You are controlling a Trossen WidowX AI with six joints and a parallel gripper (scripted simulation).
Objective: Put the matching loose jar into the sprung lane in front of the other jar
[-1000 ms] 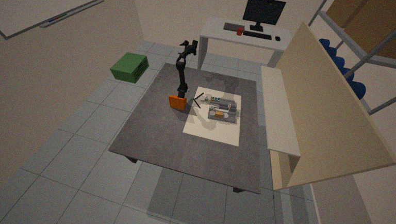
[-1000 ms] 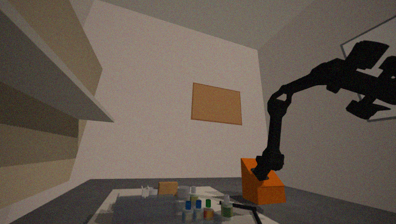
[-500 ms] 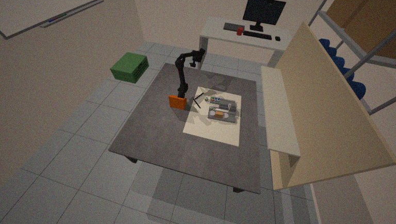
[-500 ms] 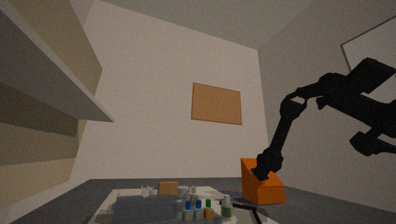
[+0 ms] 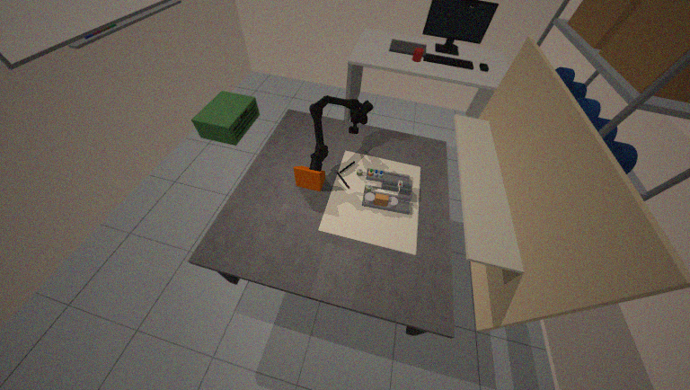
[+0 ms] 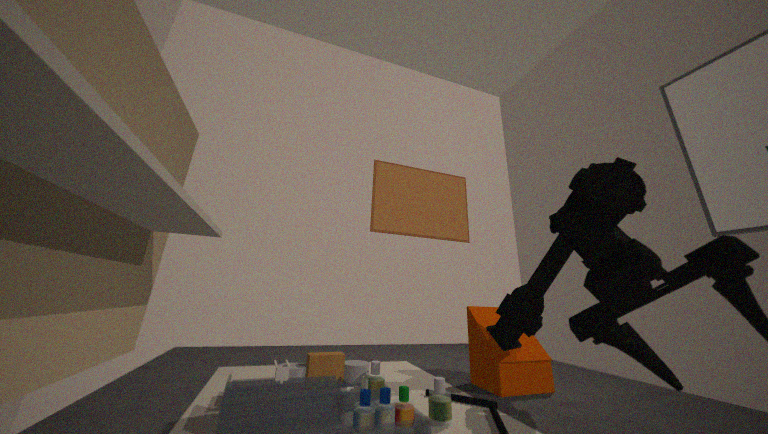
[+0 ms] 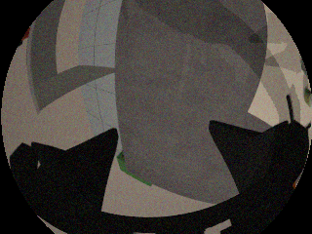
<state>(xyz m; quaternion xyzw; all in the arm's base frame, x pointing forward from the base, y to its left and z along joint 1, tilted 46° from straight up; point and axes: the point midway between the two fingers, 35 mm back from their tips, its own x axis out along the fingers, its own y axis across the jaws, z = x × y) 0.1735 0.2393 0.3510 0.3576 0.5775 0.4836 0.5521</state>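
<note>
My gripper tip is now 24 cm short of the brown block, 54 cm to the left of it and 10 cm above it.
</note>
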